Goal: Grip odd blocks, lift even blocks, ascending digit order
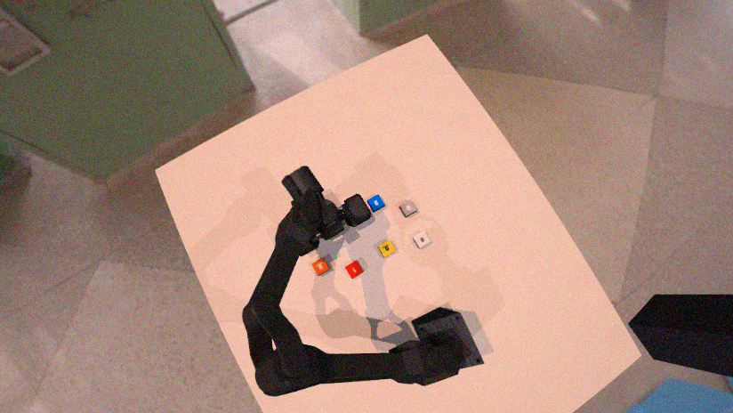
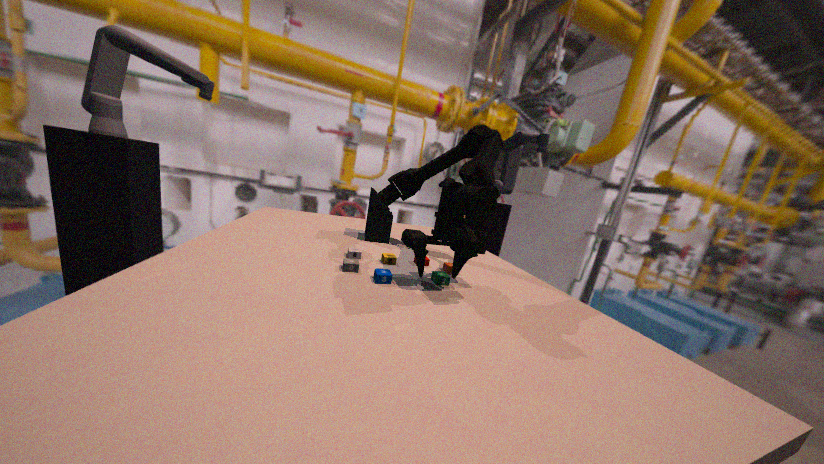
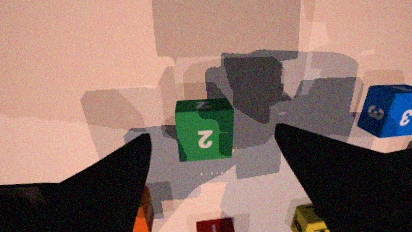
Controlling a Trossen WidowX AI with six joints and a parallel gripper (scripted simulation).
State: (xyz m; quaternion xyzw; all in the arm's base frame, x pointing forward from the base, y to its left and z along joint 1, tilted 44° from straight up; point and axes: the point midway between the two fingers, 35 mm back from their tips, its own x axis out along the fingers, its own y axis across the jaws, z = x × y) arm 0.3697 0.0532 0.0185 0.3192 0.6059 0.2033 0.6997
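My gripper tip is now 10 mm past the blue block and 130 mm to the left of it. Round my gripper tip: orange block (60 mm behind, 70 mm to the left); then green block (10 mm ahead, 10 mm to the left); then red block (110 mm behind, 10 mm to the left).
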